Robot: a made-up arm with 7 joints.
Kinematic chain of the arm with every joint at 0, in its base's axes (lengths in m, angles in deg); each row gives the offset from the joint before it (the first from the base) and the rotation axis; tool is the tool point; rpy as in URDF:
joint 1: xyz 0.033 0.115 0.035 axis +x
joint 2: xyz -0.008 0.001 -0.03 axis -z
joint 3: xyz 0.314 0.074 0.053 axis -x
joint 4: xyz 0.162 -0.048 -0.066 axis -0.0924 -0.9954 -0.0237
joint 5: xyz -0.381 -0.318 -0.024 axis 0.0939 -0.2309 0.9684
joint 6: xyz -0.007 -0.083 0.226 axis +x
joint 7: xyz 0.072 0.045 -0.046 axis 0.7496 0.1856 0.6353
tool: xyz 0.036 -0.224 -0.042 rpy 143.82 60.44 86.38
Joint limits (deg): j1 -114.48..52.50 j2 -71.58..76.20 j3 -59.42..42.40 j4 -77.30..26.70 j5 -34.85..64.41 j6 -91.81..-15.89 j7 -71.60..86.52
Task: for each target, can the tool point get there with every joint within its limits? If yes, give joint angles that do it. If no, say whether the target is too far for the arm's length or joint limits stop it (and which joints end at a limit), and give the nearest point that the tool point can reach.
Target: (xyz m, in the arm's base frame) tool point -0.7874 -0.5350 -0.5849
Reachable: no: joint limits stop it (at a limit: joint 2, joint 4, joint 5, joint 6) | nearest point -0.5531 -0.4314 -0.4861 | short by 0.275 m
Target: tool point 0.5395 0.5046 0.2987
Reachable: yes | joints -63.63 -35.20 29.81 -20.61 31.17 -25.43 -1.07
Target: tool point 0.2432 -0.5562 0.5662
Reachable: yes | joints -6.79 48.00 24.10 -65.14 53.06 -63.02 -7.42
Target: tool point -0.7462 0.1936 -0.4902
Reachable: no: joint limits stop it (at a limit: joint 1, joint 2, joint 5, joint 6) | nearest point -0.5519 0.1223 -0.4469 | short by 0.211 m
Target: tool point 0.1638 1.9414 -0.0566
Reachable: no: too far | nearest point 0.2915 1.0427 -0.0115 | short by 0.909 m
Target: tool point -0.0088 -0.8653 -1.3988
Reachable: no: too far | nearest point 0.0060 -0.4353 -0.7699 | short by 0.762 m
